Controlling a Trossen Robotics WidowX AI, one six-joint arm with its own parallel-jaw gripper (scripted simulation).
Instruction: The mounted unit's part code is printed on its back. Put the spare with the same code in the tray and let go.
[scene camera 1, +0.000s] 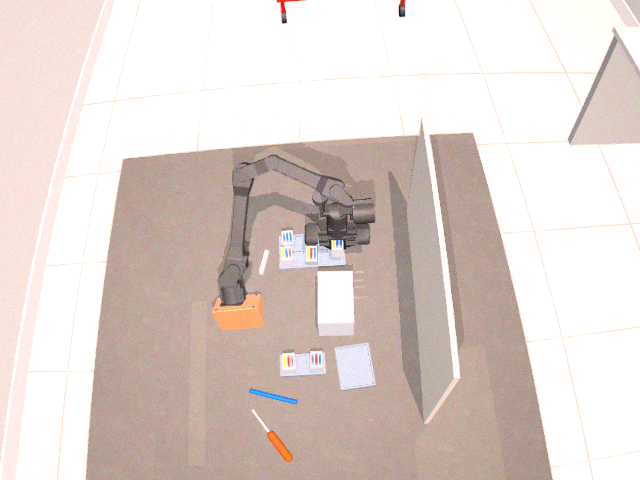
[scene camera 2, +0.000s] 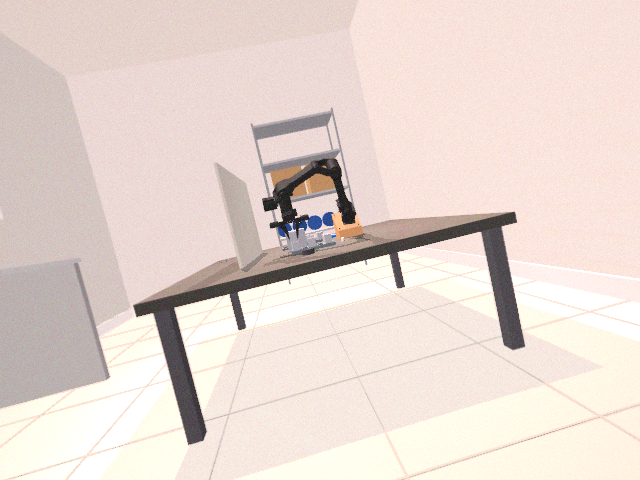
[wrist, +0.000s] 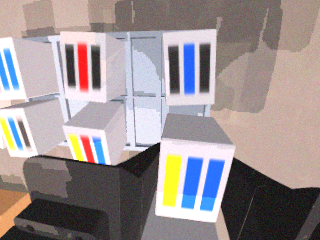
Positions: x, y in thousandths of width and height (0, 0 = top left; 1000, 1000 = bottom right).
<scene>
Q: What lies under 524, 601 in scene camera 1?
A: A mounted unit.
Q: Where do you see a tall grey panel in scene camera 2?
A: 366, 401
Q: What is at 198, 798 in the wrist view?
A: My gripper.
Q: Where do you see a pale tray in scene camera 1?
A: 555, 768
</scene>
